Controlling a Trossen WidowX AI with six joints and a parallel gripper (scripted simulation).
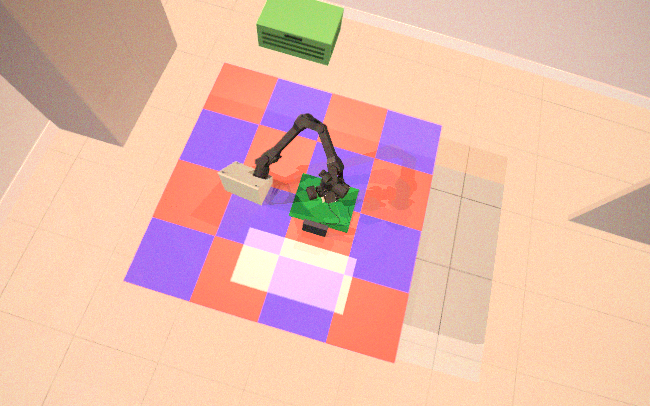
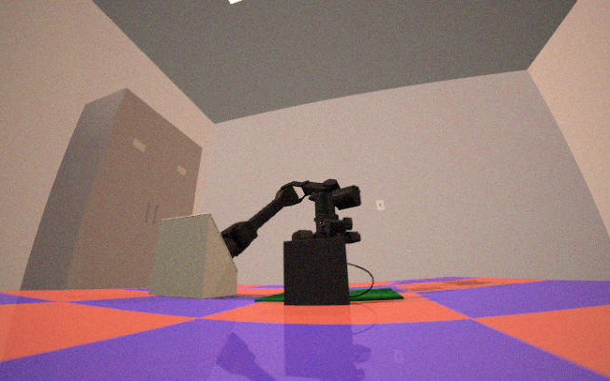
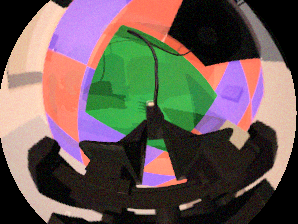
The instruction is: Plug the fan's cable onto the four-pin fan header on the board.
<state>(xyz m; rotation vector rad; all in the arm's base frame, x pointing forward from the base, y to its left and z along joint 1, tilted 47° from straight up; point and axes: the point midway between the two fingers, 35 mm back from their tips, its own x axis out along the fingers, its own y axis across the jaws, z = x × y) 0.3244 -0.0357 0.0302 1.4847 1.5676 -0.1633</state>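
Now: the four-pin header 60 mm below my gripper tip. Round my gripper tip: green board 10 mm ahead, 20 mm to the right, 80 mm below; dark fan block 10 mm behind, 170 mm to the right; black plug 10 mm above.
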